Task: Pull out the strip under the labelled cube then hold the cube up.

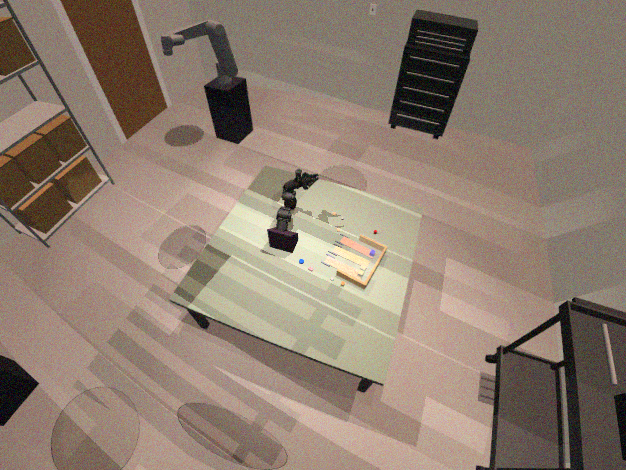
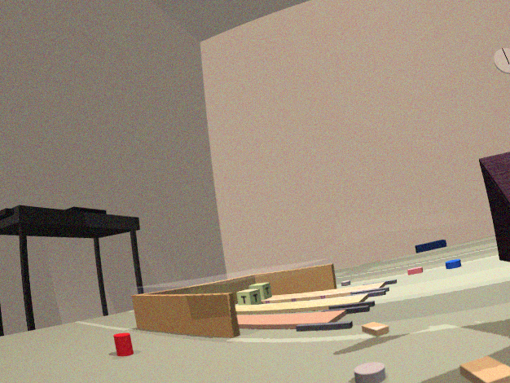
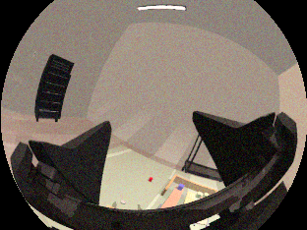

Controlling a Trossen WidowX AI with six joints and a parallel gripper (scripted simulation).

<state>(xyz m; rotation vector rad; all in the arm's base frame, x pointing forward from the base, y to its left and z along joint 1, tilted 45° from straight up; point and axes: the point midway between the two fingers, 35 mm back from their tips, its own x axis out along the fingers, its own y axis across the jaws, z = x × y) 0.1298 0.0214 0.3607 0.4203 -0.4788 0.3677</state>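
My gripper tip is 39 cm to the left of the blue disc, 37 cm above it and 7 cm short of it. Round my gripper tip: tan tile: 37 cm below, 18 cm ahead, 5 cm to the right; red cylinder: 42 cm ahead, 36 cm below, 4 cm to the left.
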